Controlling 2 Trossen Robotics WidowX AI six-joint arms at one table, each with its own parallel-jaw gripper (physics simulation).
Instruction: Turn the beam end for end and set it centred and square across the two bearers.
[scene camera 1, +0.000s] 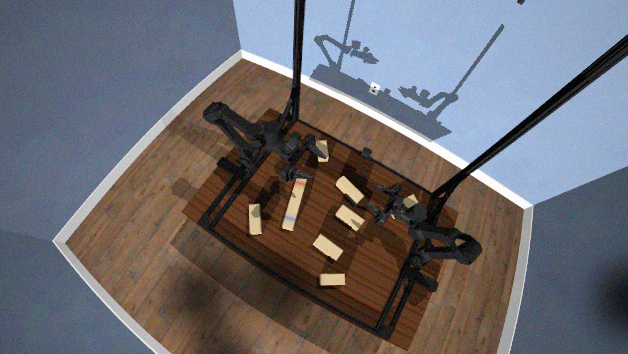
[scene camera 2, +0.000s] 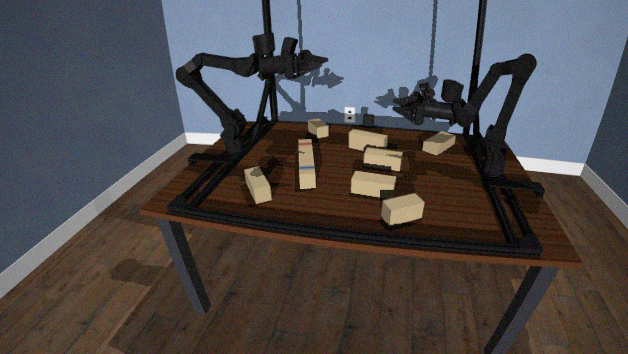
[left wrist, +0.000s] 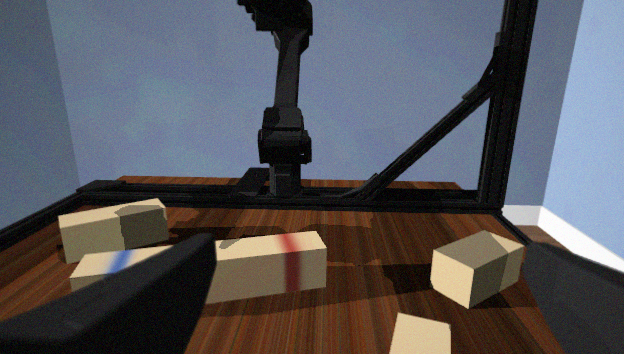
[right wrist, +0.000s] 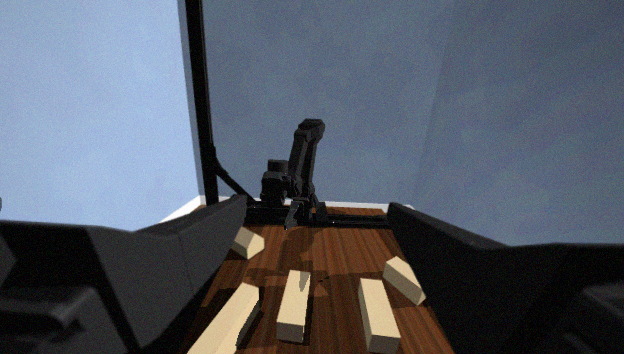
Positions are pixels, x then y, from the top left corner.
Labels:
left gripper: scene camera 1 370, 193; scene camera 2 392, 104; left wrist; right wrist
same spot on left gripper: (left wrist: 160, 297) = (right wrist: 287, 215)

